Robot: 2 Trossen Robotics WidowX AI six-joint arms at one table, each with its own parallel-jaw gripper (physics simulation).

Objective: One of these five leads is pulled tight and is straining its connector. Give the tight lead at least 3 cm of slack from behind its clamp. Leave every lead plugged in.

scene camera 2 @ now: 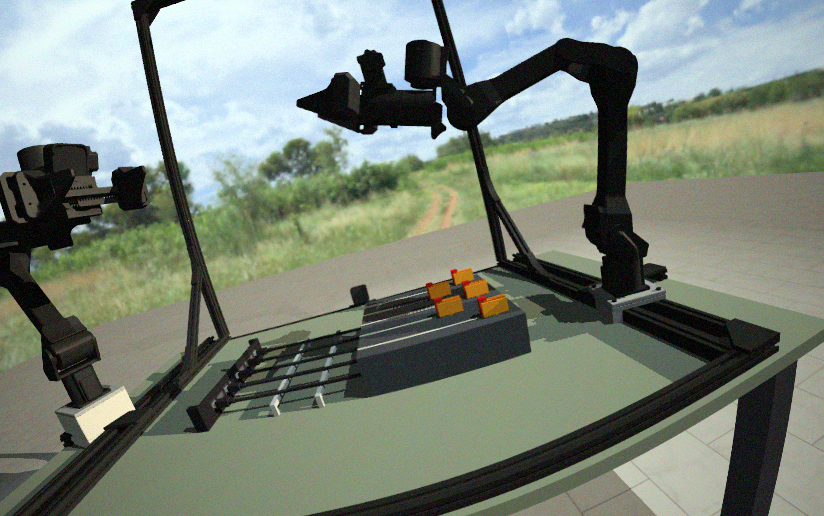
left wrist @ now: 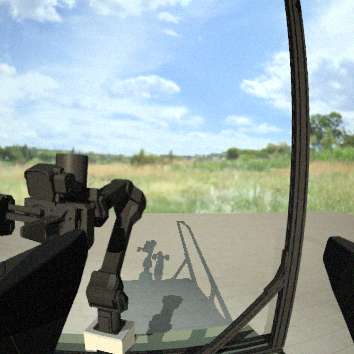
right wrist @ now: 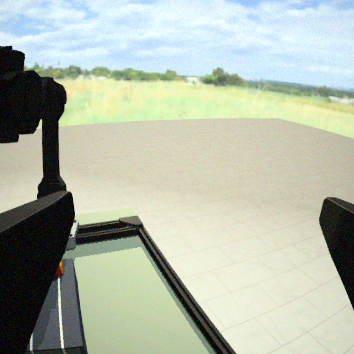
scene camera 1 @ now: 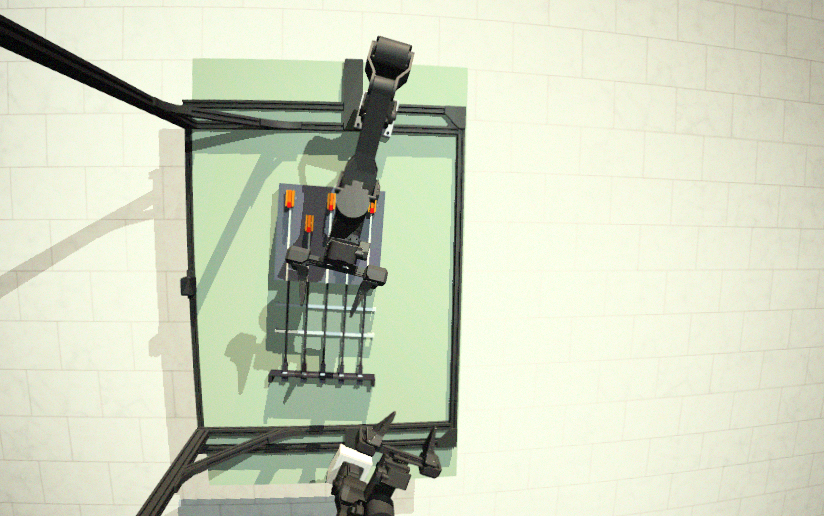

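Where they show: left gripper, between the fingertips: (scene camera 2: 308,109) (left wrist: 211,248) (scene camera 1: 326,311); right gripper, between the fingertips: (scene camera 2: 111,170) (right wrist: 201,208) (scene camera 1: 415,419); left arm's base, origin of its link: (scene camera 2: 625,288); right arm's base, origin of its link: (scene camera 2: 89,398) (left wrist: 109,326) (scene camera 1: 349,474).
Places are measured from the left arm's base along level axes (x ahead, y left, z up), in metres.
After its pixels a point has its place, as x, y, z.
Five dark leads run from the connector bar (scene camera 1: 328,378) @[0.732, 0.047, 0.009] (scene camera 2: 203,414) @[0.708, 0.168, -0.007] across two pale rods to a dark block (scene camera 1: 378,243) (scene camera 2: 450,358). Orange clamps with red ends stand on the block, such as the leftmost clamp (scene camera 1: 290,198) @[0.274, -0.158, 0.055] and the nearest clamp (scene camera 2: 493,305) @[0.238, 0.056, 0.047]. Two clamps sit nearer the bar than the other three. The arm hides one in scene camera 1. I cannot tell which lead is tight. My left gripper (scene camera 1: 327,309) @[0.452, 0.000, 0.413] (scene camera 2: 297,103) @[0.452, 0.000, 0.413] (left wrist: 211,248) @[0.452, 0.000, 0.413] is open and empty, high above the leads. My right gripper (scene camera 1: 414,420) @[0.645, 0.229, 0.362] (right wrist: 201,208) @[0.645, 0.229, 0.362] is open and empty, off beyond the bar.
A black frame (scene camera 1: 460,273) @[0.361, 0.337, -0.016] (scene camera 2: 425,499) @[0.340, 0.332, -0.015] surrounds the work area on the green table, with upright posts at its far side. The first pale rod (scene camera 1: 352,334) (scene camera 2: 274,405) and the second pale rod (scene camera 1: 334,308) (scene camera 2: 319,398) lie between bar and block.
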